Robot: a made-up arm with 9 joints. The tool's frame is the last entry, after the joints.
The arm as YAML. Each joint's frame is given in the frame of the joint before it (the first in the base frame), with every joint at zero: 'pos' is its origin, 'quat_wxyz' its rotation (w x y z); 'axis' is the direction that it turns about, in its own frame. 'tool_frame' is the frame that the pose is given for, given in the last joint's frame.
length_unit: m
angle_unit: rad
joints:
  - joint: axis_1
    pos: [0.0, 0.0, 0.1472]
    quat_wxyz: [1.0, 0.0, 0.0, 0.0]
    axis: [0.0, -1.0, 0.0]
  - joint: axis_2
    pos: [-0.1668, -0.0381, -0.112]
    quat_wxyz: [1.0, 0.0, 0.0, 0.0]
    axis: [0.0, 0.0, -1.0]
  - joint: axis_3
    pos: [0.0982, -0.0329, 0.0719]
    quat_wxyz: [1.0, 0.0, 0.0, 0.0]
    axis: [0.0, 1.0, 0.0]
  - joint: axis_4
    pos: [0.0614, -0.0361, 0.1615]
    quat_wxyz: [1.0, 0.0, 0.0, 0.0]
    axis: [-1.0, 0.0, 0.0]
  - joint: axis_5
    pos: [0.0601, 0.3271, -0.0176]
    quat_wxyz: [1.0, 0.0, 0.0, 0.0]
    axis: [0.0, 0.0, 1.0]
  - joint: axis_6
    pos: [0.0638, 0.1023, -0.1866]
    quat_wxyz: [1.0, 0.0, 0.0, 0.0]
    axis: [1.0, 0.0, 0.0]
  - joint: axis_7
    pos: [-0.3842, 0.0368, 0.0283]
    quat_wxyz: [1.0, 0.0, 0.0, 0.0]
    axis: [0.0, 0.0, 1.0]
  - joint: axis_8
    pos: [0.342, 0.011, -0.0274]
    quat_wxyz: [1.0, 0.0, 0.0, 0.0]
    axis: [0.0, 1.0, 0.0]
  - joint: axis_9
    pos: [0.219, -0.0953, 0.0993]
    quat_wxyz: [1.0, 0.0, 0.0, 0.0]
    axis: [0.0, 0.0, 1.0]
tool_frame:
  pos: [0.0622, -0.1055, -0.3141]
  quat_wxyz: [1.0, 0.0, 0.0, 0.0]
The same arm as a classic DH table. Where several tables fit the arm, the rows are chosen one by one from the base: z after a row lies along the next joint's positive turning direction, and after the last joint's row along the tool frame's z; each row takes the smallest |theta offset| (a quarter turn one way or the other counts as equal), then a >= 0, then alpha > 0; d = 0 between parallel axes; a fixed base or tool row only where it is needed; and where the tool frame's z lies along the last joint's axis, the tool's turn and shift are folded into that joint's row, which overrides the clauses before.
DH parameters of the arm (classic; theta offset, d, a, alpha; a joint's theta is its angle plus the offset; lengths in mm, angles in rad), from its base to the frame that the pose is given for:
base (fixed): 0 147.2 0 1.5708
axis_1: 0 38.1 -166.8 1.5708
axis_2: 0 40.1 98.2 1.5708
axis_3: -1.5708 -69 161.5 1.5708
axis_4: 1.5708 -121.5 327.1 1.5708
axis_5: 0 -204.2 102.3 1.5708
axis_6: 0 -320.4 36.8 -1.5708
axis_7: -1.5708 0.9 342 -1.5708
axis_8: 0 -84.3 219 1.5708
axis_9: -1.0381 0 122.5 0
tool (fixed): 1.0381 -214.8 0 0

